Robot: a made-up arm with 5 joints.
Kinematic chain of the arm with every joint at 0, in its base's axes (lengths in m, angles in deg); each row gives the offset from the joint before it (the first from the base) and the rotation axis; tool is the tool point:
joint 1: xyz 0 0 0.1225 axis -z
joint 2: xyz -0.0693 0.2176 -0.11 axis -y
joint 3: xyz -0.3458 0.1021 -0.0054 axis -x
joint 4: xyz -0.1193 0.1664 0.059 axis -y
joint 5: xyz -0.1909 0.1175 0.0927 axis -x
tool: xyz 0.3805 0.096 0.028
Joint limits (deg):
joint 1: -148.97..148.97
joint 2: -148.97..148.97
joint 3: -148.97..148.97
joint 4: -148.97..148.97
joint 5: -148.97..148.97
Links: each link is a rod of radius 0.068 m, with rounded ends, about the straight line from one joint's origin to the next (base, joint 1, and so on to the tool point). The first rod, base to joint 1, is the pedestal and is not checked.
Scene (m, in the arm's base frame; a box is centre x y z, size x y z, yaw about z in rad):
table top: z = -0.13
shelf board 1: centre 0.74 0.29 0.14 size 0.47 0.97 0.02 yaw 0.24
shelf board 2: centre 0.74 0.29 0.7 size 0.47 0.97 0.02 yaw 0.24
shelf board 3: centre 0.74 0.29 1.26 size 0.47 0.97 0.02 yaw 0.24
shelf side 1: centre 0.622 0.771 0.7 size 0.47 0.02 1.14 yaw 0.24
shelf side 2: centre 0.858 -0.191 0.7 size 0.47 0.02 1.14 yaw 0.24
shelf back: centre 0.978 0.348 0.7 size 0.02 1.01 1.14 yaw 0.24
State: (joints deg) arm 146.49 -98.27 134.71 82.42 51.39
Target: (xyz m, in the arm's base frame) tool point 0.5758 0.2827 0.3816
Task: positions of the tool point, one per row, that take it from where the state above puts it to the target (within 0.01 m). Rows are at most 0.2 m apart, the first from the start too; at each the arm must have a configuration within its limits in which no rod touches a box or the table.
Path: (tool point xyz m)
1: 0.5536 0.1611 0.4709
2: 0.5758 0.2827 0.3816

